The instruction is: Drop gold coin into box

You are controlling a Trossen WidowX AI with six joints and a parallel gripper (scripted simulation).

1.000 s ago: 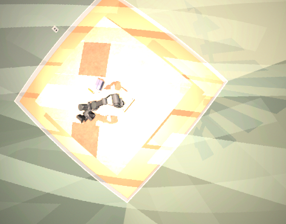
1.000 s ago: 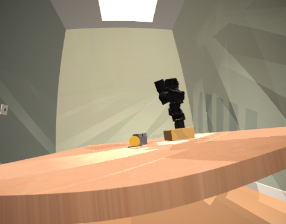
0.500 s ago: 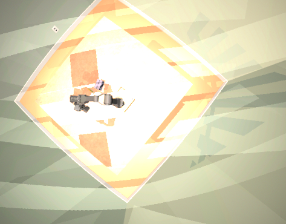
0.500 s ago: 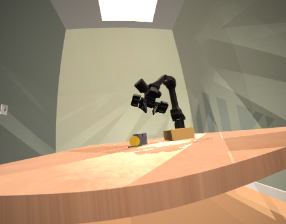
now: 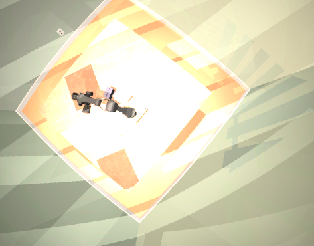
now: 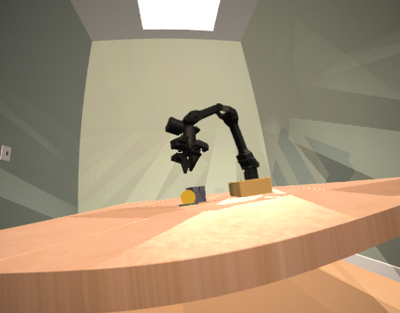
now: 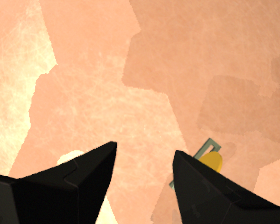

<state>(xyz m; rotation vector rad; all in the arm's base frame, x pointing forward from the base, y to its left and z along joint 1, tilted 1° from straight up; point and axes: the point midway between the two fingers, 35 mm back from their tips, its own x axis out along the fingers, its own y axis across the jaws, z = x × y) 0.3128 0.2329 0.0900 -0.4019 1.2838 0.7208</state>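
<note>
Now: the gold coin 100 mm below my gripper tip, 70 mm to the right of it and 20 mm ahead of it.
</note>
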